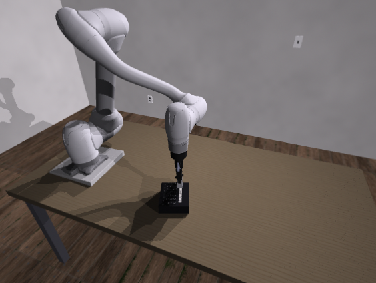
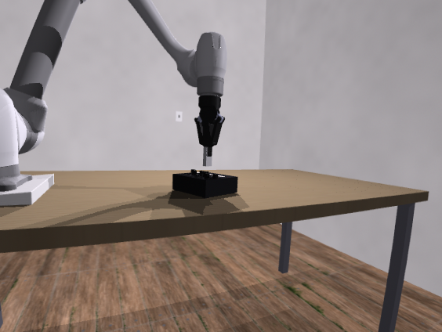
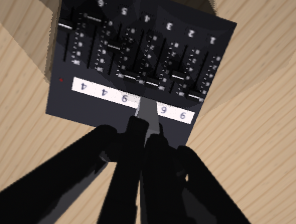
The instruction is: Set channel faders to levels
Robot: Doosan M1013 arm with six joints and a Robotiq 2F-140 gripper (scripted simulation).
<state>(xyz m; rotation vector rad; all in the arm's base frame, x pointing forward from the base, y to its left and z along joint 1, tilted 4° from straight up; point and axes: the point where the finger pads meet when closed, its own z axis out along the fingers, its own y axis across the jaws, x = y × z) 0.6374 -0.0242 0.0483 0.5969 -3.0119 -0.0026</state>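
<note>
Right now my hand is 50 mm above the channel 3 fader cap, 20 mm past it and 10 mm to the left of it. From my hand the other things lie so: channel 5 fader cap 60 mm to the right, 50 mm below, 30 mm behind; channel 1 fader cap 50 mm below, 40 mm behind, 30 mm to the left; channel 4 fader cap 50 mm below, 30 mm to the right, 10 mm behind.
</note>
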